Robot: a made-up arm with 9 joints. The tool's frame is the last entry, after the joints.
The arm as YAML. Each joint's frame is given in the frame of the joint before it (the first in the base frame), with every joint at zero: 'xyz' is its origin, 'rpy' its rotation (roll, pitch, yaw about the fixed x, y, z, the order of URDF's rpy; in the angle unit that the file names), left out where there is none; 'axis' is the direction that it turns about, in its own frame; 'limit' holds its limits. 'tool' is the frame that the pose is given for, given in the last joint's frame.
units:
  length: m
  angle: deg
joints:
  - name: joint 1
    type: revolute
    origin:
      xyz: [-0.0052, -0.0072, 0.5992]
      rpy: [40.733, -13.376, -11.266]
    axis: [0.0, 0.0, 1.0]
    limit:
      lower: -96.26
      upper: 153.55
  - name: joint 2
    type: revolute
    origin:
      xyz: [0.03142, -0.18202, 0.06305]
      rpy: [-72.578, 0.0, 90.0]
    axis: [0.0, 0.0, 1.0]
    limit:
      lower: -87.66
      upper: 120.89
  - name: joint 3
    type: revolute
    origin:
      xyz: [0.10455, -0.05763, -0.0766]
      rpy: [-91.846, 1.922, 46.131]
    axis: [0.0, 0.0, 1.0]
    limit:
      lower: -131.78
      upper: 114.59
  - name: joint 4
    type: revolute
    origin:
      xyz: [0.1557, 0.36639, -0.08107]
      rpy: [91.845, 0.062, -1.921]
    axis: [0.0, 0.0, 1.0]
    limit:
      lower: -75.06
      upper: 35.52
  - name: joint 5
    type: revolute
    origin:
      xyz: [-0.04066, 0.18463, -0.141]
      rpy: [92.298, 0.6, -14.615]
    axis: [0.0, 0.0, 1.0]
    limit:
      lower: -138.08
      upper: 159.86
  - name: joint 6
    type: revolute
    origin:
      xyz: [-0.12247, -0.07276, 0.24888]
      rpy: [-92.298, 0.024, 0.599]
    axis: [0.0, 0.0, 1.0]
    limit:
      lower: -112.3
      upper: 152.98
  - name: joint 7
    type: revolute
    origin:
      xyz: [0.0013, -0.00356, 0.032]
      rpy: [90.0, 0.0, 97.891]
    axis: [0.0, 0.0, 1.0]
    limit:
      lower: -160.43
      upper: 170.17
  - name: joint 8
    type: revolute
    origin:
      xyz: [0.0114, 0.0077, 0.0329]
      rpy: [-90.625, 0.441, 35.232]
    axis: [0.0, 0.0, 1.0]
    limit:
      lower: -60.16
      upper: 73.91
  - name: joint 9
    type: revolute
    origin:
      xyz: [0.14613, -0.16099, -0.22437]
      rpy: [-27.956, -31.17, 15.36]
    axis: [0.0, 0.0, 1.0]
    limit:
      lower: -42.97
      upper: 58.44
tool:
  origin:
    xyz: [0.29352, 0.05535, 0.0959]
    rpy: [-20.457, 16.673, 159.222]
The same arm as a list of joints. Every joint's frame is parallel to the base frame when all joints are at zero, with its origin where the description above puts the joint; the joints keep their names.
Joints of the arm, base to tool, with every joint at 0 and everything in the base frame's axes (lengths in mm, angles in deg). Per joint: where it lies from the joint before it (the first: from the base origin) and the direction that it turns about. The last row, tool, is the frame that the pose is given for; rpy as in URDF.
joint 1: axis -0.299403 -0.605707 0.737209 xyz -5.2 -7.2 599.2
joint 2: axis -x xyz 11.1 -184.8 -61.8
joint 3: axis 0.032199 -0.118098 -0.99248 xyz 76.6 44.2 110.9
joint 4: axis -x xyz 368.6 153.3 75.4
joint 5: axis 0.040099 -0.137597 0.989676 xyz 141 -62 -178.6
joint 6: axis -x xyz 81.4 -155.9 226.5
joint 7: axis +y xyz -32 0.8 3.7
joint 8: axis -0.816728 -0.0109 0.57692 xyz -7.7 32.9 -11.4
joint 9: axis -0.286913 -0.334815 0.897541 xyz 96.8 162.3 -248.8
tool: xyz -271.6 -152.6 -36.9 rpy 0 0 0
Joint limits (deg, base to tool): -96.26..153.55 -87.66..120.89 -131.78..114.59 -75.06..35.52 -138.08..159.86 -112.3..152.98 -160.43..170.17 -60.16..73.91 -42.97..58.44

